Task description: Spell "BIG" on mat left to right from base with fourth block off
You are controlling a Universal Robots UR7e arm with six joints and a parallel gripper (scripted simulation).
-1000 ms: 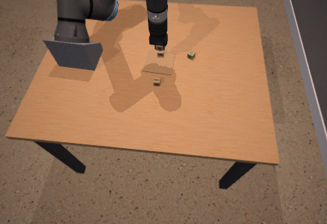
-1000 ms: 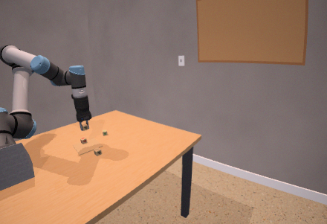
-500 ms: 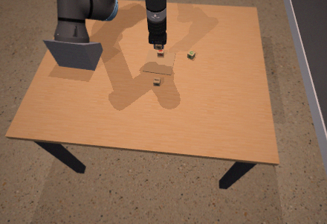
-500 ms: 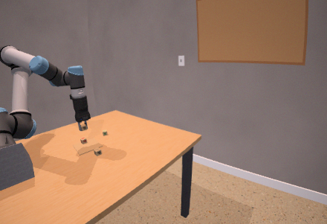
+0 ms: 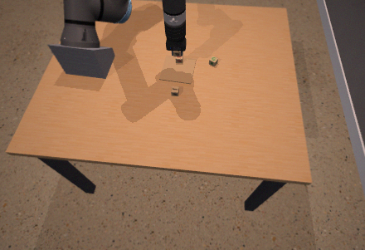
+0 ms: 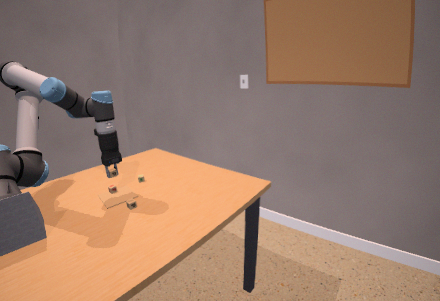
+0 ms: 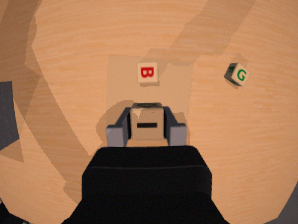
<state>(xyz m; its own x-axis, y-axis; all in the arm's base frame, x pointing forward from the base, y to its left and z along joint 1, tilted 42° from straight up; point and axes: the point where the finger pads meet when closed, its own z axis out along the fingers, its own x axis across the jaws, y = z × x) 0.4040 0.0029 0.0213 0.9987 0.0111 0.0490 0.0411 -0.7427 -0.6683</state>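
Right now the tan mat is 11 cm below my hand. From my hand the other things lie so: B block (5 cm to the left, 10 cm below).
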